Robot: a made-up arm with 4 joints.
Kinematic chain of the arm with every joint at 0, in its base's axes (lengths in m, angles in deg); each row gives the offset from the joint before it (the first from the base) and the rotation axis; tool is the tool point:
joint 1: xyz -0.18 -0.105 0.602 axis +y
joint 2: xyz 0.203 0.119 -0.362 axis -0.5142 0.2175 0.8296
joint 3: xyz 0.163 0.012 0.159 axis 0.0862 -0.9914 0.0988
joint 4: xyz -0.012 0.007 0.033 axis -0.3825 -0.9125 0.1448
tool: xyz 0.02 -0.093 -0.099
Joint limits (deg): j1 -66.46..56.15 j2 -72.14..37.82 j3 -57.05..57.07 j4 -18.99..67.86
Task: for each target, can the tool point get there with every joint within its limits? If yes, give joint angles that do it. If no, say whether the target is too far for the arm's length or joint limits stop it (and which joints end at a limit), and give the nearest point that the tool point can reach.
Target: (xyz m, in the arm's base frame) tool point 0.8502 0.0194 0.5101
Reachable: no: too far | nearest point 0.3496 0.0635 0.5548 | short by 0.505 m
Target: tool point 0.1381 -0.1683 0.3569
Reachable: yes | joints 15.22 -20.18 22.07 60.66
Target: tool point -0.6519 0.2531 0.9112
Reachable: no: joint limits stop it (at a limit: joint 1, joint 2, joint 3, joint 4) | nearest point -0.3501 -0.1289 0.3368 | short by 0.753 m
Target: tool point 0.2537 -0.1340 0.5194
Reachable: yes | joints -13.75 -13.04 21.03 43.76
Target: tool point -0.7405 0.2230 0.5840
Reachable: no: joint limits stop it (at a limit: joint 1, joint 2, joint 3, joint 4) | nearest point -0.3501 -0.1289 0.3368 | short by 0.581 m
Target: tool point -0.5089 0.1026 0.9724
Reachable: no: joint limits stop it (at a limit: joint 1, joint 3, joint 4) | nearest point 0.0865 -0.0069 0.9222 | short by 0.607 m
